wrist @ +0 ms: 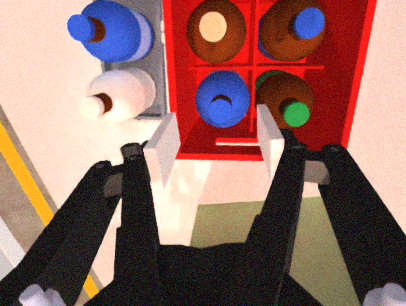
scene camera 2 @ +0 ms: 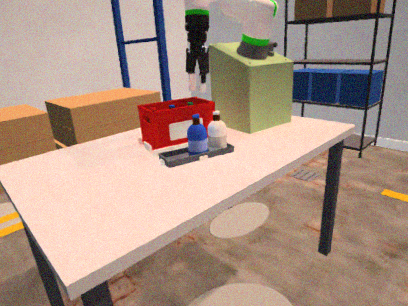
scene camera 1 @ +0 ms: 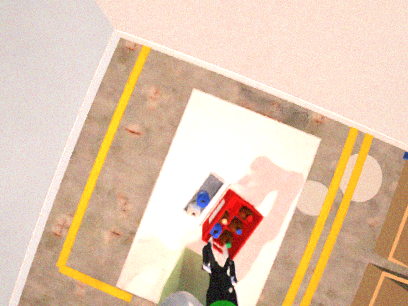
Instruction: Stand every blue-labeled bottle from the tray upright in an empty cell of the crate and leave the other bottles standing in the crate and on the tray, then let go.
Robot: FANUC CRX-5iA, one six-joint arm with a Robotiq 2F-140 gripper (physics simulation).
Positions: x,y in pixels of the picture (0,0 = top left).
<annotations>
my gripper: wrist 216,125; scene camera 2; scene camera 1
same spot on my gripper: [scene camera 1: 207,254] = [scene camera 2: 202,60]
</annotations>
